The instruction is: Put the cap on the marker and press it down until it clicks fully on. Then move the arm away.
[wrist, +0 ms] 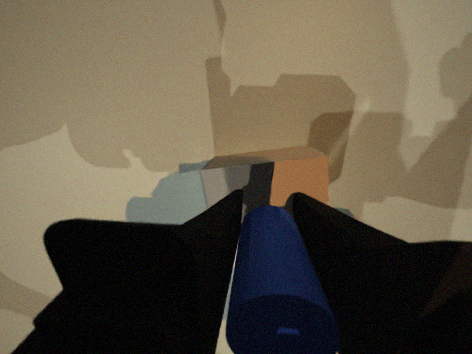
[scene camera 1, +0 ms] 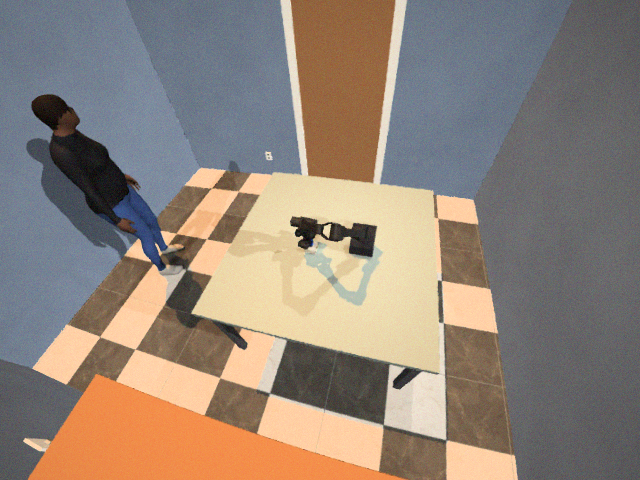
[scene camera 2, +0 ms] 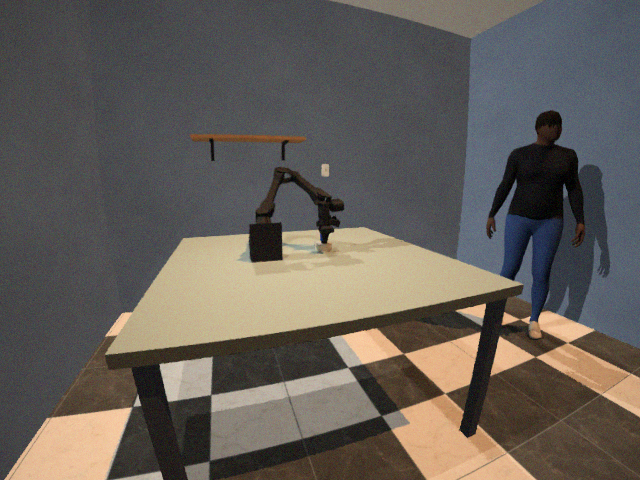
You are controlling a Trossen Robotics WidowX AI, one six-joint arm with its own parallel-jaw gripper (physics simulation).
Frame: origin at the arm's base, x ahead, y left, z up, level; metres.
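Seen in the pictures: gripper, fingertip midpoint: [wrist: 267, 198] [scene camera 1: 309, 244] [scene camera 2: 325, 242]; arm's base, origin of the base link: [scene camera 1: 364, 232] [scene camera 2: 263, 229].
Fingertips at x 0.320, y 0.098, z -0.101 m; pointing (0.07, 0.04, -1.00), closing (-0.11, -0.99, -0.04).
Offsets run from my fingertips to a thing's top centre. Level surfaces: height alone.
The blue cap @(0.012 m back, 0.001 m left, 0.065 m up) [wrist: 280, 260] is a cylinder held upright between the two black fingers in the wrist view; a little blue shows at the fingers in both scene views. My gripper [scene camera 1: 308, 244] [scene camera 2: 324, 237] [wrist: 267, 198] is shut on it and points down over a small pale block @(0.014 m back, 0.001 m left, 0.001 m down) [scene camera 1: 313, 248] [scene camera 2: 324, 248] [wrist: 300, 177] on the table. The cap's far end overlaps the block's near part in the wrist view. The marker cannot be made out; the cap, fingers and block may hide it. Whether the cap touches the marker or block is hidden.
The block stands on the pale yellow-green table @(0.040 m down) [scene camera 1: 361, 330] [scene camera 2: 232, 304]. The arm's black base [scene camera 1: 362, 239] [scene camera 2: 265, 241] stands on the same table. A person [scene camera 1: 93, 170] [scene camera 2: 542, 186] stands on the floor beyond the table's side. A wall shelf [scene camera 2: 248, 138] hangs behind.
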